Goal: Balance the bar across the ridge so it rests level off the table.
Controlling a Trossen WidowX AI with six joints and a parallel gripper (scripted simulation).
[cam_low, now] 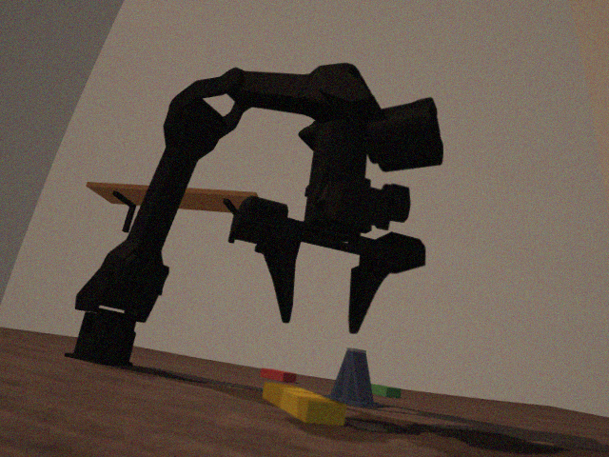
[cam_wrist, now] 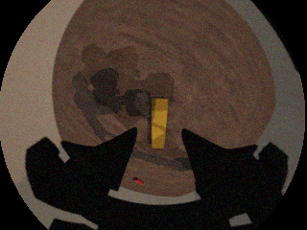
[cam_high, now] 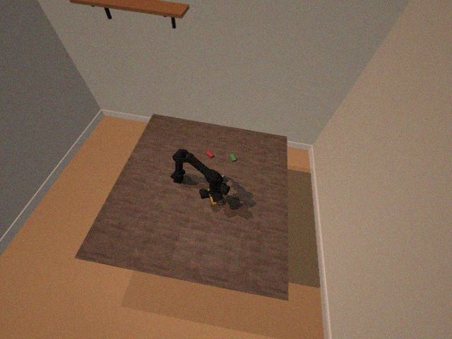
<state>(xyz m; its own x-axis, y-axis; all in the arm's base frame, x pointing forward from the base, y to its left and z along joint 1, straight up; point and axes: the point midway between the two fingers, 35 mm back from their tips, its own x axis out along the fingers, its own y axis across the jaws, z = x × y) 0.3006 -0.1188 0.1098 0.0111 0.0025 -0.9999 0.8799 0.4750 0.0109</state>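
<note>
Right now my gripper tip is 7 cm above the yellow bar, 3 cm to the right of it and 2 cm past it. Round my gripper tip: small red block (40 cm to the left, 12 cm behind, 7 cm below); then small green block (41 cm to the left, 8 cm ahead, 7 cm below).
</note>
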